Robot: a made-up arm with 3 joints.
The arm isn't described. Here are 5 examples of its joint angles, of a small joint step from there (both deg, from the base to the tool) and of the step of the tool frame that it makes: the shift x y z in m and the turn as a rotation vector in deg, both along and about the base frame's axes.
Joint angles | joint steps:
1: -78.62 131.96 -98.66 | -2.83 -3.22 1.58
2: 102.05 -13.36 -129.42 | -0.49 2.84 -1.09
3: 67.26 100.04 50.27 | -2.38 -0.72 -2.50
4: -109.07 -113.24 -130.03 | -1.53 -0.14 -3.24
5: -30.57 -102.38 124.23 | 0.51 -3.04 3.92
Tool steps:
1: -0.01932 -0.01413 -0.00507 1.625 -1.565 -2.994
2: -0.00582 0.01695 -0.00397 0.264 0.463 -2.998
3: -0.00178 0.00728 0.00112 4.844 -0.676 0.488
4: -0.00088 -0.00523 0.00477 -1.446 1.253 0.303
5: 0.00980 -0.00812 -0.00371 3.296 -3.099 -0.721
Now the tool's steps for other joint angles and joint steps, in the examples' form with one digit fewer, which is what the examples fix.
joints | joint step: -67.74 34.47 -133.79 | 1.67 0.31 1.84
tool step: -0.0012 -0.0025 0.0053 -2.72 1.51 -0.31
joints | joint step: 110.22 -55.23 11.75 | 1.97 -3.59 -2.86
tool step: 0.0118 -0.0099 0.0157 -4.37 2.75 2.78
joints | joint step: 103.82 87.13 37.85 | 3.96 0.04 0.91
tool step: 0.0002 -0.0104 0.0000 -4.87 -0.05 -0.03
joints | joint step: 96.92 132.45 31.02 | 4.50 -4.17 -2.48
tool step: -0.0117 -0.0028 -0.0084 -2.61 -0.92 4.37
